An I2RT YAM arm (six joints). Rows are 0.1 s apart.
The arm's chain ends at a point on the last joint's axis. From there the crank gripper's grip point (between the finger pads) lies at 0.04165 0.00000 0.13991 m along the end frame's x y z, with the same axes.
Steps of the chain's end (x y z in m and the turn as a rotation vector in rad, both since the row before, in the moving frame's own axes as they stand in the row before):
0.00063 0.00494 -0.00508 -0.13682 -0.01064 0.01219
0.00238 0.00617 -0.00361 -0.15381 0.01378 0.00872
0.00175 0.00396 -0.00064 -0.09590 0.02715 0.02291
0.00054 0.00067 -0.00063 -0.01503 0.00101 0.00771
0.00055 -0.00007 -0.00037 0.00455 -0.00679 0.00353
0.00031 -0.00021 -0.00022 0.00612 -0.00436 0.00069
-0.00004 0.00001 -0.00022 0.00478 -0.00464 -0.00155
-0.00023 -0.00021 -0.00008 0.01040 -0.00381 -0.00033
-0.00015 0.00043 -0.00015 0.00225 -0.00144 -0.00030
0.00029 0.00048 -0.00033 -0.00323 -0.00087 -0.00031
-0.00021 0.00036 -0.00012 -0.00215 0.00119 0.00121
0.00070 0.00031 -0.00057 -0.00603 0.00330 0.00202
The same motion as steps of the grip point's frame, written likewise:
-0.00098 0.02455 -0.00599 -0.13682 -0.01064 0.01219
0.00420 0.02793 -0.00587 -0.15381 0.01378 0.00872
0.00536 0.01830 -0.00251 -0.09590 0.02715 0.02291
0.00067 0.00309 -0.00069 -0.01503 0.00101 0.00771
-0.00040 -0.00056 -0.00009 0.00455 -0.00679 0.00353
-0.00030 -0.00104 -0.00004 0.00612 -0.00436 0.00069
-0.00069 -0.00072 -0.00003 0.00478 -0.00464 -0.00155
-0.00076 -0.00168 0.00007 0.01040 -0.00381 -0.00033
-0.00035 0.00010 -0.00009 0.00225 -0.00144 -0.00030
0.00017 0.00092 -0.00029 -0.00323 -0.00087 -0.00031
-0.00004 0.00071 -0.00017 -0.00215 0.00119 0.00121
0.00116 0.00124 -0.00071 -0.00603 0.00330 0.00202

